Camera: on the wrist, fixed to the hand. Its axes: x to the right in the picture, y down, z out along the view.
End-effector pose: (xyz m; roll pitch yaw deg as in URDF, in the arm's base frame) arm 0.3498 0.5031 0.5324 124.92 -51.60 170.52
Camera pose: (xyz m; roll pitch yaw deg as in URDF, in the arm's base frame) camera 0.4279 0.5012 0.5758 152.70 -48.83 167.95
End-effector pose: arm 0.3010 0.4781 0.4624 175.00 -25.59 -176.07
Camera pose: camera 0.3291 0.5544 0.4994 -159.65 -22.53 -174.97
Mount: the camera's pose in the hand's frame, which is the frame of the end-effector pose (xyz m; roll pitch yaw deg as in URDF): -0.0140 0.0781 -0.0411 25.83 -2.96 -1.28
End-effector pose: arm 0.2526 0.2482 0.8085 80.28 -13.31 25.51
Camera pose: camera 0.2026 0.2838 0.8734 106.79 -12.53 22.30
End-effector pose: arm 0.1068 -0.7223 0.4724 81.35 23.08 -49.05
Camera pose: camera 0.1562 -0.6993 0.5432 105.79 23.86 -52.46
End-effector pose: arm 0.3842 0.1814 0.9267 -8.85 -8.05 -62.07
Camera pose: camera 0.4438 0.2203 0.8726 17.08 -11.17 -62.89
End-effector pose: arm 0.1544 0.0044 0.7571 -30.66 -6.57 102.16
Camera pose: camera 0.1103 -0.0105 0.6808 -4.92 -9.77 102.58
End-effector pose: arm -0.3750 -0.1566 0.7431 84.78 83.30 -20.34
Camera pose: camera -0.2909 -0.1366 0.7656 82.41 83.54 -48.69
